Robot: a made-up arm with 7 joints. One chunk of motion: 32 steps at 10 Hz.
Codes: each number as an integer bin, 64 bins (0 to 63) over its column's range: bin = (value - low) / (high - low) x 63, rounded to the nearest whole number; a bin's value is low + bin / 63 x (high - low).
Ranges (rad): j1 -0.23..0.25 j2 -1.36..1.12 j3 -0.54..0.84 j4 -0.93..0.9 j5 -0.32..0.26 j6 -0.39..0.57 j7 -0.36..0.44
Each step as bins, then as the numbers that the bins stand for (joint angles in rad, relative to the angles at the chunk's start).
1 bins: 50 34 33 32 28 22 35
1 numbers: 0.1510 -0.0216 0.1829 -0.0005 -0.0622 -0.0548 0.0844
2 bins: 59 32 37 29 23 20 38
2 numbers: 0.2195 -0.1003 0.2705 -0.0876 -0.1083 -0.0852 0.1225
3 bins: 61 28 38 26 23 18 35
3 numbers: 0.2348 -0.2578 0.2924 -0.1748 -0.1083 -0.1157 0.0844
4 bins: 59 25 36 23 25 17 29
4 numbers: 0.2195 -0.3759 0.2486 -0.2619 -0.0898 -0.1310 0.0083
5 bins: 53 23 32 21 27 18 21
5 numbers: 0.1738 -0.4546 0.1610 -0.3200 -0.0714 -0.1157 -0.0933
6 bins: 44 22 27 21 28 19 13
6 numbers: 0.1052 -0.4940 0.0514 -0.3200 -0.0622 -0.1005 -0.1949
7 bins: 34 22 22 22 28 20 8
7 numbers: 0.0290 -0.4940 -0.0581 -0.2910 -0.0622 -0.0852 -0.2584
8 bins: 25 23 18 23 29 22 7
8 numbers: -0.0395 -0.4546 -0.1457 -0.2619 -0.0530 -0.0548 -0.2711
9 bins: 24 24 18 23 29 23 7
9 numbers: -0.0471 -0.4152 -0.1457 -0.2619 -0.0530 -0.0395 -0.2711
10 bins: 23 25 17 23 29 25 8
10 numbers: -0.0548 -0.3759 -0.1676 -0.2619 -0.0530 -0.0090 -0.2584
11 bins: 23 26 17 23 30 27 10
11 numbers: -0.0548 -0.3365 -0.1676 -0.2619 -0.0438 0.0214 -0.2330
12 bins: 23 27 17 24 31 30 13
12 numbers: -0.0548 -0.2971 -0.1676 -0.2329 -0.0346 0.0671 -0.1949
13 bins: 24 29 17 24 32 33 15
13 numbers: -0.0471 -0.2184 -0.1676 -0.2329 -0.0254 0.1129 -0.1695
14 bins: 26 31 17 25 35 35 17
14 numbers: -0.0319 -0.1397 -0.1676 -0.2038 0.0022 0.1433 -0.1441
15 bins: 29 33 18 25 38 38 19
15 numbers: -0.0090 -0.0610 -0.1457 -0.2038 0.0298 0.1890 -0.1187
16 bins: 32 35 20 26 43 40 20
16 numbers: 0.0138 0.0178 -0.1019 -0.1748 0.0759 0.2195 -0.1060
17 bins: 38 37 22 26 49 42 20
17 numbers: 0.0595 0.0965 -0.0581 -0.1748 0.1311 0.2500 -0.1060
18 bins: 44 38 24 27 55 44 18
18 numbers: 0.1052 0.1359 -0.0143 -0.1457 0.1863 0.2805 -0.1314
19 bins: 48 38 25 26 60 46 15
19 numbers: 0.1357 0.1359 0.0076 -0.1748 0.2324 0.3110 -0.1695
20 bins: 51 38 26 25 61 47 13
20 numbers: 0.1586 0.1359 0.0295 -0.2038 0.2416 0.3262 -0.1949
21 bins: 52 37 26 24 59 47 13
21 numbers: 0.1662 0.0965 0.0295 -0.2329 0.2232 0.3262 -0.1949
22 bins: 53 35 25 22 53 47 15
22 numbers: 0.1738 0.0178 0.0076 -0.2910 0.1679 0.3262 -0.1695
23 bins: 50 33 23 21 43 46 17
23 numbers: 0.1510 -0.0610 -0.0362 -0.3200 0.0759 0.3110 -0.1441
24 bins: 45 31 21 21 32 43 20
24 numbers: 0.1129 -0.1397 -0.0800 -0.3200 -0.0254 0.2652 -0.1060
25 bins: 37 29 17 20 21 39 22
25 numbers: 0.0519 -0.2184 -0.1676 -0.3490 -0.1267 0.2043 -0.0806
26 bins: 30 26 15 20 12 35 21
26 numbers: -0.0014 -0.3365 -0.2114 -0.3490 -0.2095 0.1433 -0.0933
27 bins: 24 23 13 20 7 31 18
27 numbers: -0.0471 -0.4546 -0.2552 -0.3490 -0.2556 0.0824 -0.1314
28 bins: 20 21 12 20 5 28 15
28 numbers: -0.0776 -0.5333 -0.2771 -0.3490 -0.2740 0.0367 -0.1695
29 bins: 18 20 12 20 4 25 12
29 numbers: -0.0929 -0.5727 -0.2771 -0.3490 -0.2832 -0.0090 -0.2076
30 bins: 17 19 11 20 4 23 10
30 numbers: -0.1005 -0.6121 -0.2990 -0.3490 -0.2832 -0.0395 -0.2330
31 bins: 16 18 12 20 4 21 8
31 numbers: -0.1081 -0.6514 -0.2771 -0.3490 -0.2832 -0.0700 -0.2584
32 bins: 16 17 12 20 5 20 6
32 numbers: -0.1081 -0.6908 -0.2771 -0.3490 -0.2740 -0.0852 -0.2838
